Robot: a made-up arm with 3 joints.
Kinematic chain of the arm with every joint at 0, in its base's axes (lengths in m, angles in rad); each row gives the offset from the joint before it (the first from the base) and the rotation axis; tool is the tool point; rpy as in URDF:
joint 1: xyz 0 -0.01 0.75 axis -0.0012 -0.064 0.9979
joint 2: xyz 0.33 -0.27 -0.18 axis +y
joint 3: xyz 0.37 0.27 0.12 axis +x
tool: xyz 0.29 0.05 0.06 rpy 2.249 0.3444 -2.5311
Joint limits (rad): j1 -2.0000..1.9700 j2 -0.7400..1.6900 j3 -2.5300..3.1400
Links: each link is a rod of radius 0.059 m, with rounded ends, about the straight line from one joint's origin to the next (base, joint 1, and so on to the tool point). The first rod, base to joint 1, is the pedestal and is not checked.
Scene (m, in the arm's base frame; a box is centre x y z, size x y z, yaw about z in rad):
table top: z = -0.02
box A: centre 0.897 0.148 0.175 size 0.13 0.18 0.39 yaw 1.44
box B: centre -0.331 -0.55 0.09 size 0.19 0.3 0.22 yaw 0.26
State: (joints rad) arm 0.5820 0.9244 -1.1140
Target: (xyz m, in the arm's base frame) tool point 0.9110 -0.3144 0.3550
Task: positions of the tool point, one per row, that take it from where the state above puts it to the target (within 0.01 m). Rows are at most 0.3 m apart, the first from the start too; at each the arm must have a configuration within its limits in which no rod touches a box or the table.
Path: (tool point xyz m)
1: 0.7877 0.4974 0.2838
2: 0.8800 0.4531 0.4579
3: 0.9225 0.3798 0.6412
4: 0.9877 0.1489 0.5446
5: 0.9833 -0.0897 0.4484
6: 0.9110 -0.3144 0.3550

